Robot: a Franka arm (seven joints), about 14 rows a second.
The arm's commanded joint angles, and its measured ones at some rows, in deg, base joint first. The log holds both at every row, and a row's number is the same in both.
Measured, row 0:
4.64 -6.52 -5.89 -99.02 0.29 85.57 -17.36
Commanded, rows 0 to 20:
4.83 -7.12 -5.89 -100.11 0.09 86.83 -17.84
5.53 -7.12 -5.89 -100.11 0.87 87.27 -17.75
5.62 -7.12 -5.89 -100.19 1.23 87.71 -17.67
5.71 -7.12 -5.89 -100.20 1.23 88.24 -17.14
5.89 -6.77 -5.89 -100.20 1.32 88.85 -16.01
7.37 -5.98 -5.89 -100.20 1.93 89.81 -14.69
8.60 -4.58 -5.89 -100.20 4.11 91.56 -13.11
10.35 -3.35 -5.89 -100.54 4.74 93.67 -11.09
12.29 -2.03 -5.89 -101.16 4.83 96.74 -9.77
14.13 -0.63 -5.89 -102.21 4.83 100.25 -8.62
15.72 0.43 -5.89 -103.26 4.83 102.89 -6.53
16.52 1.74 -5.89 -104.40 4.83 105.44 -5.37
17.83 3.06 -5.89 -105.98 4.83 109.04 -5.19
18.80 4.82 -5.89 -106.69 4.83 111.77 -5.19
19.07 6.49 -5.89 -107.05 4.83 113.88 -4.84
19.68 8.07 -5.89 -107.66 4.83 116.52 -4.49
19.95 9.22 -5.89 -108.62 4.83 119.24 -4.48
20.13 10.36 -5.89 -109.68 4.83 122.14 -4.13
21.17 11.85 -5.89 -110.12 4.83 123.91 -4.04
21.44 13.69 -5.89 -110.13 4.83 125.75 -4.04
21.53 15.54 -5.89 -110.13 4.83 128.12 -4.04
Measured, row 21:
20.88 13.22 -5.70 -109.67 4.15 124.65 -4.94
